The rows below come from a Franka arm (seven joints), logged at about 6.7 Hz.
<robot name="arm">
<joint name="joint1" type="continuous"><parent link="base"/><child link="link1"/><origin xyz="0 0 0.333" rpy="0 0 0"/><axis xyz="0 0 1"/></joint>
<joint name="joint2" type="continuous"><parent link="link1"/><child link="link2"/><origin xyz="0 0 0" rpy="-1.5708 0 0"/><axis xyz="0 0 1"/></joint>
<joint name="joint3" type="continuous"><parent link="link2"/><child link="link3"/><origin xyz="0 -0.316 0" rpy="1.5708 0 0"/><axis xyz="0 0 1"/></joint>
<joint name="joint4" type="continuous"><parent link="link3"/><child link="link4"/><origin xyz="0.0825 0 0" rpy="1.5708 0 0"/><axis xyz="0 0 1"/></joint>
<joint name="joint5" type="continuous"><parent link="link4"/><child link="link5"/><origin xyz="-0.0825 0.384 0" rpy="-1.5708 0 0"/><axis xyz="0 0 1"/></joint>
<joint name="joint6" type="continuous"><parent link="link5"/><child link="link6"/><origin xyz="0 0 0" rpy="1.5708 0 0"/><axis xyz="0 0 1"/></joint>
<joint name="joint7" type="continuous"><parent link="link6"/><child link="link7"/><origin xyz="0.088 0 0" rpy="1.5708 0 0"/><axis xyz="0 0 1"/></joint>
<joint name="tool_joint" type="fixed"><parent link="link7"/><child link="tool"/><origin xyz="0 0 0.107" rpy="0 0 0"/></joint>
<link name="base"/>
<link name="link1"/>
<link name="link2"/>
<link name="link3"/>
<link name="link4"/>
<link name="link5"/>
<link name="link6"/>
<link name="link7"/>
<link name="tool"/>
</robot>
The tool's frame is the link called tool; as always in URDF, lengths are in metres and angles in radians. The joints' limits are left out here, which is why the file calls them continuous.
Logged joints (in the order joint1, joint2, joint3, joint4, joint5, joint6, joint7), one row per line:
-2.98, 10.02, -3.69, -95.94, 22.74, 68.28, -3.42
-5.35, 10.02, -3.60, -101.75, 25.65, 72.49, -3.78
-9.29, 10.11, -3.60, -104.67, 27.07, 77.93, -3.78
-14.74, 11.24, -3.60, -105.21, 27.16, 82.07, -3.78
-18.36, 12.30, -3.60, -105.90, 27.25, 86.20, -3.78
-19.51, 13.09, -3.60, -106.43, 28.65, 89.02, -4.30
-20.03, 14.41, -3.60, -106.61, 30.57, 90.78, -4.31
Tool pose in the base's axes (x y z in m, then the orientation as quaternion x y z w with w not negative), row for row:
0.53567, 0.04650, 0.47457, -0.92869, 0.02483, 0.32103, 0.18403
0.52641, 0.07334, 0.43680, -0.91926, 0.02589, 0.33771, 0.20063
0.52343, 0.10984, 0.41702, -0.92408, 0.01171, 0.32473, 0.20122
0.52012, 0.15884, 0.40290, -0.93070, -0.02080, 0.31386, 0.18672
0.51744, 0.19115, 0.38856, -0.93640, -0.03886, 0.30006, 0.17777
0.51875, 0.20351, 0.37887, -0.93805, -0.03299, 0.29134, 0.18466
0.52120, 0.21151, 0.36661, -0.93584, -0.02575, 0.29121, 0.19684
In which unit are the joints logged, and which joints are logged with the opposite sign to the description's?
The joints are logged in degrees. Opposite sign: joint1, joint7.
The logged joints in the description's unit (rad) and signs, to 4 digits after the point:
0.0520, 0.1749, -0.0644, -1.6745, 0.3969, 1.1917, 0.0597
0.0934, 0.1749, -0.0628, -1.7759, 0.4477, 1.2652, 0.0660
0.1621, 0.1765, -0.0628, -1.8268, 0.4725, 1.3601, 0.0660
0.2573, 0.1962, -0.0628, -1.8363, 0.4740, 1.4324, 0.0660
0.3204, 0.2147, -0.0628, -1.8483, 0.4756, 1.5045, 0.0660
0.3405, 0.2285, -0.0628, -1.8576, 0.5000, 1.5537, 0.0750
0.3496, 0.2515, -0.0628, -1.8607, 0.5335, 1.5844, 0.0752

